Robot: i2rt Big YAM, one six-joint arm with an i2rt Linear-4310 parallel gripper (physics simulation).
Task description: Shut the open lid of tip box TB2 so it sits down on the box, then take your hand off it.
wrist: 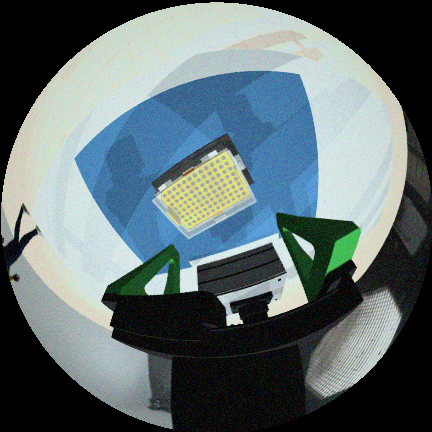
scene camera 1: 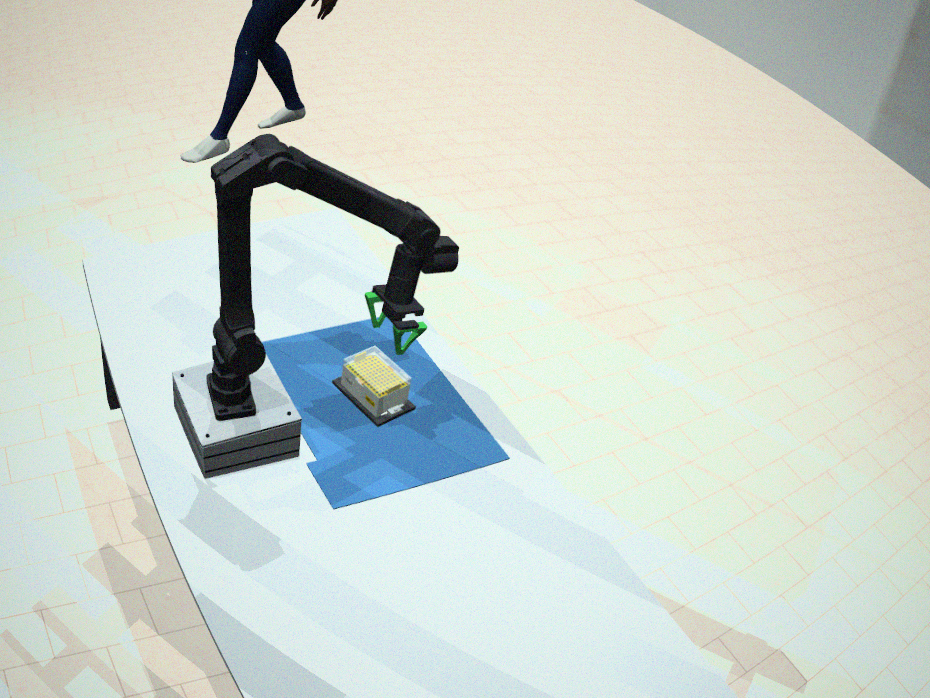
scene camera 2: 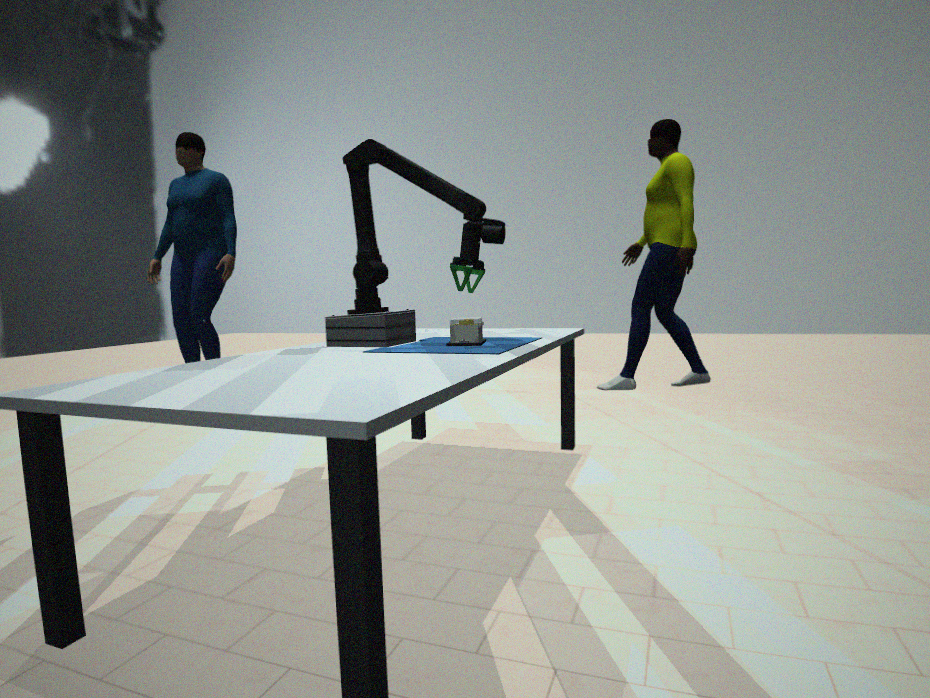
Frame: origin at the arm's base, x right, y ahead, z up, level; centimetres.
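Seen in the pictures: gripper, fingertip midpoint: (wrist: 223, 235) (scene camera 1: 387, 340) (scene camera 2: 465, 292); arm's base, origin of the base link: (wrist: 250, 301) (scene camera 1: 230, 397) (scene camera 2: 368, 313).
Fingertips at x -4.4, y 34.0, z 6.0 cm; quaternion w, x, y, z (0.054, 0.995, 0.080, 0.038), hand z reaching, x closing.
Note:
Offsets run from my fingertips to a thing's middle. "*": to the spot under its first point. Level surfaces: height alone.
Tip box TB2 @(dx -1.3, dy -0.6, dz -12.0 cm) (scene camera 1: 368, 390) (scene camera 2: 466, 331) (wrist: 207, 190) is a pale box with a yellow, dotted tip rack, standing on a dark base plate (scene camera 1: 338, 383) (wrist: 190, 160). Its clear lid @(* dx -2.1, dy +3.4, dz -8.1 cm) (scene camera 1: 394, 363) (wrist: 222, 215) lies flat over the yellow rack, and its rim shows around the rack in the wrist view. No upright lid shows in any view. A small gap under the rim would be too fine to see. My gripper (scene camera 1: 389, 338) (scene camera 2: 465, 290) (wrist: 223, 235) has green fingers, is open and empty, and hangs above the box, clear of it.
A blue mat @(dz -15.8 cm) (scene camera 1: 443, 443) (scene camera 2: 510, 345) (wrist: 280, 100) lies under the box on the white table @(dz -16.2 cm) (scene camera 1: 450, 571) (scene camera 2: 300, 383). The arm's grey base block (scene camera 1: 251, 447) (scene camera 2: 369, 329) (wrist: 240, 270) stands beside the mat. Two people (scene camera 2: 199, 210) (scene camera 2: 668, 210) are beyond the table.

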